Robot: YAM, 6 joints.
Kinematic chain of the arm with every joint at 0, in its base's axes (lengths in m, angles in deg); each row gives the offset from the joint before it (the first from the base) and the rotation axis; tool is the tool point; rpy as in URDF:
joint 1: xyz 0 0 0.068 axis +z
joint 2: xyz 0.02 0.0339 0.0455 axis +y
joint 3: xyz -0.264 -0.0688 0 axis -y
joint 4: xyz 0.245 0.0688 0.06 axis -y
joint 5: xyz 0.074 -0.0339 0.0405 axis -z
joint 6: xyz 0.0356 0 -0.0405 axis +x
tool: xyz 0 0 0 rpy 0 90 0
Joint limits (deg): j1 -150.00..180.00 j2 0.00..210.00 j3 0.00..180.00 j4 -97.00..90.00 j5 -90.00..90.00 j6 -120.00..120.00
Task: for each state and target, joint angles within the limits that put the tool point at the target. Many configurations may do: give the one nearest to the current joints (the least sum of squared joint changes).
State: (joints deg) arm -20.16 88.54 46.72 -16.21 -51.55 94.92
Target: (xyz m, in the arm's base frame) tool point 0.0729 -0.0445 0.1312
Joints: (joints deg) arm -48.16 60.66 19.02 -66.98 -43.77 94.92
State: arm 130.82 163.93 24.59 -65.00 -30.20 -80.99
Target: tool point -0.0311 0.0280 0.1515
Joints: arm 118.96 172.22 2.79 -94.03 -22.55 -80.99
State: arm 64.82 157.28 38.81 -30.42 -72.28 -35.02
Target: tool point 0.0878 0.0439 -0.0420
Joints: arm 7.70 153.16 30.95 -34.65 -63.10 -35.02
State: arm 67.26 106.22 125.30 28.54 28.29 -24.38
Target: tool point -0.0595 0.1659 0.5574
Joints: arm 114.49 60.16 82.13 17.45 24.26 -24.38
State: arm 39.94 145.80 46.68 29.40 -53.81 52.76
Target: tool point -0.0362 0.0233 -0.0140
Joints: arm 15.48 177.81 6.72 17.93 -64.44 52.76
